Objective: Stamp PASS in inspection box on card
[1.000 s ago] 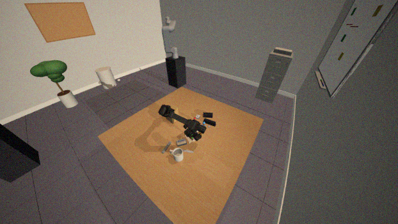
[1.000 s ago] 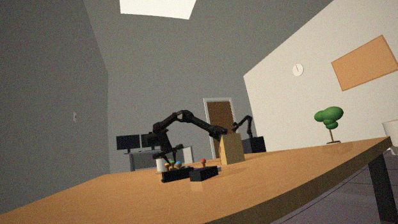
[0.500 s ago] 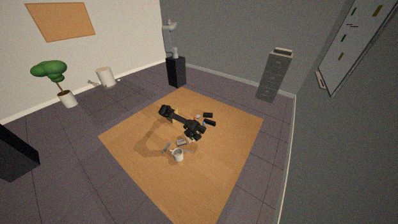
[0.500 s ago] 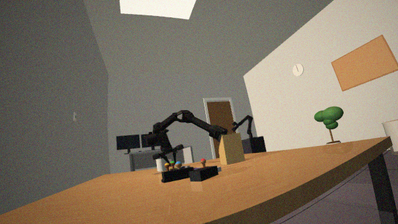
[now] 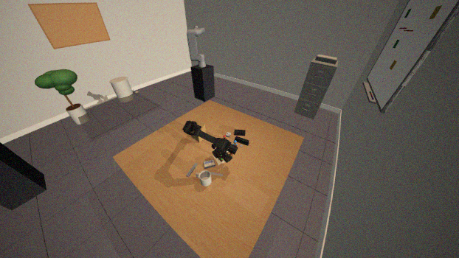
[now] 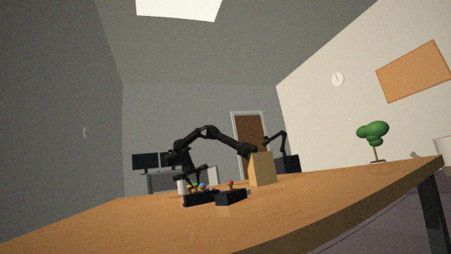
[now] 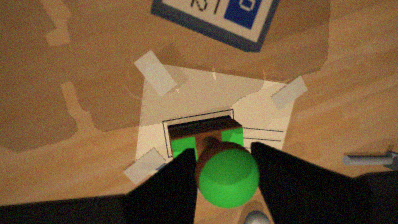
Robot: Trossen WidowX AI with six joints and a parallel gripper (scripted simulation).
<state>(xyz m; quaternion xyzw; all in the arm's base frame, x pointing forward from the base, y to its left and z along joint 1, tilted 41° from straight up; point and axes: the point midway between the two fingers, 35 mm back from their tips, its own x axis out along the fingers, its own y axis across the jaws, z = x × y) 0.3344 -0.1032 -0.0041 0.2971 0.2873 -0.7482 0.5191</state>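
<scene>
My gripper tip is 2 cm above the green-knobbed pass stamp. From my gripper tip the other things lie so: purple ink pad (13 cm to the left, 7 cm behind, 3 cm below); then cream card (4 cm below, 1 cm behind); then white cylinder (15 cm to the left, 3 cm below, 2 cm ahead).
</scene>
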